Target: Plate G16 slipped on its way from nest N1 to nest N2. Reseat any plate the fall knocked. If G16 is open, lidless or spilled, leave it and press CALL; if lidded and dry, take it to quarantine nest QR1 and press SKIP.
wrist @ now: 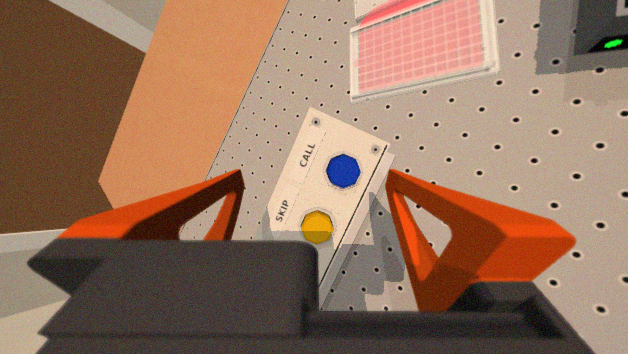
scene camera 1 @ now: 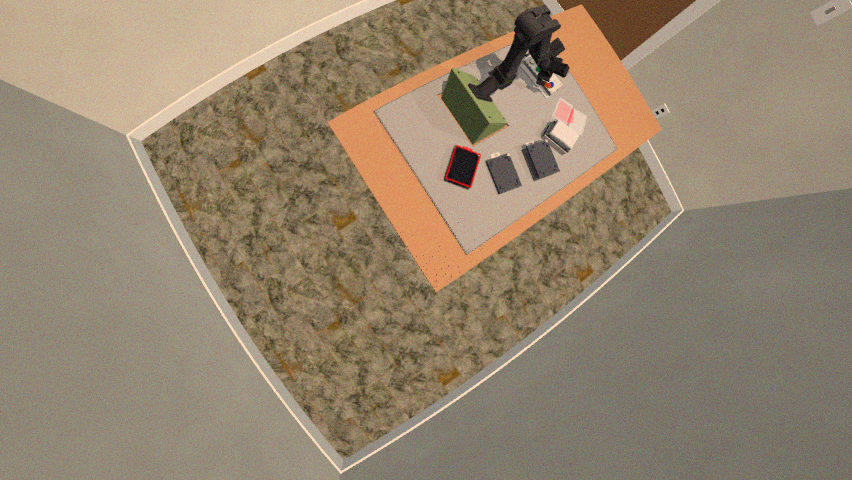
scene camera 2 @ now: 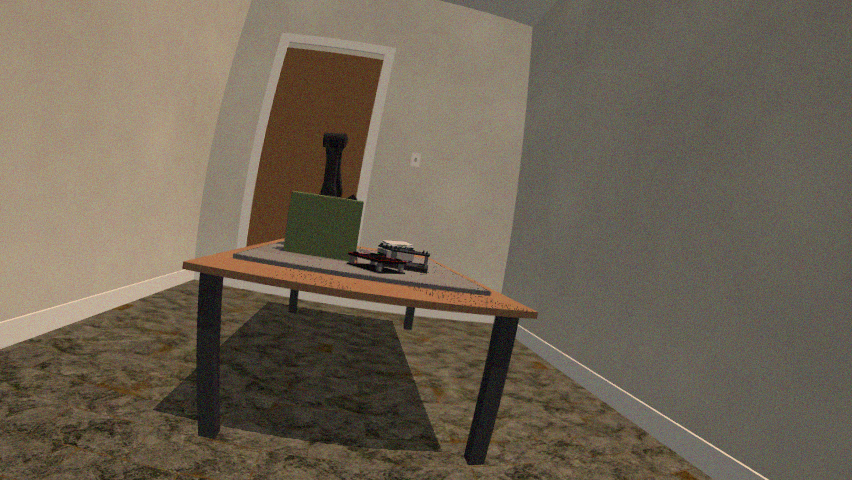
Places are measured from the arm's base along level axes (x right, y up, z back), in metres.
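Pixels of known places: gripper, fingertip midpoint: (wrist: pixel 314 177) (scene camera 1: pixel 554 78); arm's base, link origin: (scene camera 1: pixel 480 94) (scene camera 2: pixel 321 219).
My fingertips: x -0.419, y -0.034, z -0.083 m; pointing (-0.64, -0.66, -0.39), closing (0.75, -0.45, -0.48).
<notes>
Ahead of a thing's pixels: the offset from my fingertips to its top centre. "pt": to the spot under its first point.
My gripper (wrist: pixel 314 177) is open and empty above the pale button panel {dz +0.066, dx -0.013, dy -0.015 m} (wrist: pixel 324 137). The blue button {dz -0.011, dx +0.002, dy -0.024 m} (wrist: pixel 343 171) by the CALL label and the yellow button {dz +0.039, dx +0.007, dy -0.024 m} (wrist: pixel 317 227) by the SKIP label show between the fingers. A clear plate with pink wells {dz -0.148, dx -0.020, dy -0.084 m} (wrist: pixel 422 50) (scene camera 1: pixel 563 111) lies flat on the grey pegboard. A pink smear {pt dz -0.175, dx -0.053, dy -0.084 m} (wrist: pixel 395 11) (scene camera 1: pixel 570 115) runs from its edge over a pale flat piece {dz -0.237, dx -0.070, dy -0.091 m} (scene camera 1: pixel 577 122). I cannot read the plate's name. A red-rimmed black nest {dz -0.139, dx +0.631, dy -0.052 m} (scene camera 1: pixel 462 166) and two dark nests {pt dz -0.264, dx +0.477, dy -0.081 m} (scene camera 1: pixel 503 174) {pt dz -0.303, dx +0.289, dy -0.043 m} (scene camera 1: pixel 541 160) stand on the board; their labels are unreadable.
A white-topped block {dz -0.257, dx +0.104, dy -0.013 m} (scene camera 1: pixel 562 135) sits on a dark base close to the pink plate. A dark device with a green light {pt dz -0.174, dx +0.105, dy -0.084 m} (wrist: pixel 613 43) shows at the wrist view's top right. A tall green box (scene camera 1: pixel 473 107) (scene camera 2: pixel 323 225) stands beside the arm (scene camera 1: pixel 515 59).
</notes>
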